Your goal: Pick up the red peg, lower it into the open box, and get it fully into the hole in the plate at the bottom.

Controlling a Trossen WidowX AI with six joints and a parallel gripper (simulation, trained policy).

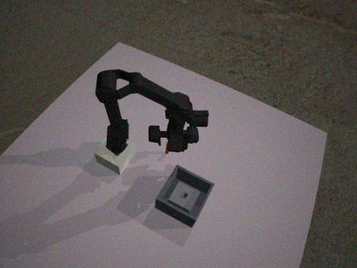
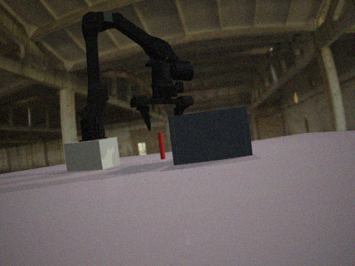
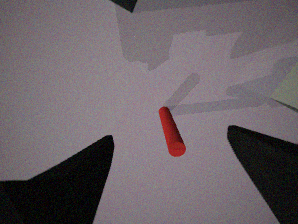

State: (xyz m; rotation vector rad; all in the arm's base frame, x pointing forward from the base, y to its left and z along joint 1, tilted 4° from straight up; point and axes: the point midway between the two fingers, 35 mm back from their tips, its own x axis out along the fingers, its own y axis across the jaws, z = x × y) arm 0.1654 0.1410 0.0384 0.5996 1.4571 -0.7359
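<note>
Now: gripper tip 20 mm past the red peg, 10 mm to the right of it and 50 mm above it. Also, from my gripper tip: dark box (170 mm ahead, 130 mm to the right, 60 mm below); then grey plate (170 mm ahead, 130 mm to the right, 40 mm below).
</note>
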